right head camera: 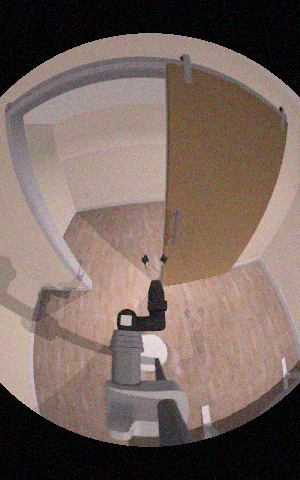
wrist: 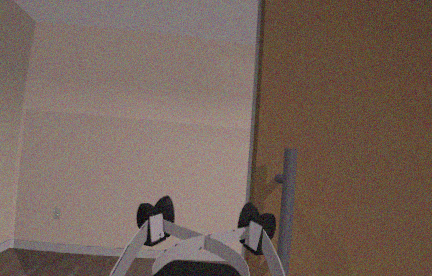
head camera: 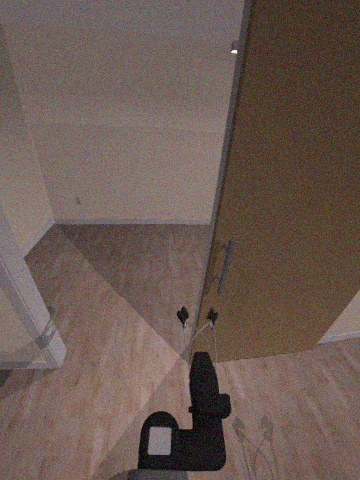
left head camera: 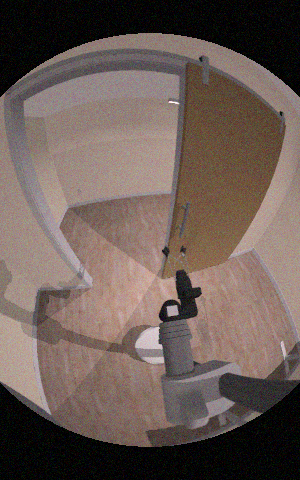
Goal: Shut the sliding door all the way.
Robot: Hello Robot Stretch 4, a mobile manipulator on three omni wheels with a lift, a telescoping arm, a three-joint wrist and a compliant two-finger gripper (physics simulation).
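Seen in the pictures: gripper, fingertip midpoint: (right head camera: 153, 254) (wrist: 206, 215) (head camera: 196, 308) (left head camera: 172, 246); robot's base at its link origin: (right head camera: 146, 351) (left head camera: 155, 344).
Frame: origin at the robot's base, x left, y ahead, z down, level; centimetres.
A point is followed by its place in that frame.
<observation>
The brown sliding door (head camera: 295, 150) @[x -42.1, y 84.2, z -147.1 cm] (left head camera: 225, 160) @[x -50.0, y 85.2, z -142.1 cm] (right head camera: 220, 150) @[x -49.8, y 85.2, z -150.4 cm] (wrist: 360, 125) @[x -43.2, y 84.4, z -120.3 cm] hangs at the right of the doorway, which stands wide open to its left. A grey vertical bar handle (head camera: 226, 267) @[x -23.9, y 75.1, z -99.6 cm] (left head camera: 184, 220) @[x -23.9, y 75.1, z -98.9 cm] (right head camera: 176, 227) @[x -24.5, y 75.0, z -99.5 cm] (wrist: 288, 210) @[x -24.0, y 75.0, z -101.0 cm] is mounted near the door's left edge. My gripper (head camera: 198, 317) @[x -8.6, y 48.4, z -104.9 cm] (left head camera: 174, 251) @[x -8.6, y 48.4, z -104.9 cm] (right head camera: 154, 260) @[x -8.6, y 48.4, z -104.9 cm] (wrist: 206, 215) @[x -8.6, y 48.4, z -104.9 cm] is open and holds nothing. In the wrist view its right fingertip is just left of the handle, near the door's left edge, and its left fingertip is in front of the opening. Whether a fingertip touches the door, I cannot tell.
The left door jamb (head camera: 45, 320) @[x 76.7, y 82.0, z -42.6 cm] (left head camera: 55, 240) @[x 76.5, y 74.3, z -88.5 cm] (right head camera: 52, 237) @[x 76.3, y 75.7, z -94.0 cm] stands across the opening. An overhead rail (left head camera: 135, 57) (right head camera: 125, 62) @[x 2.3, y 83.1, z -203.8 cm] runs above the doorway and door. The far room's back wall (head camera: 125, 170) @[x 75.3, y 301.3, z -84.8 cm] (wrist: 135, 165) @[x 73.4, y 301.5, z -93.8 cm] shows through the opening. Pale legs of furniture (right head camera: 206, 415) stand at the lower right.
</observation>
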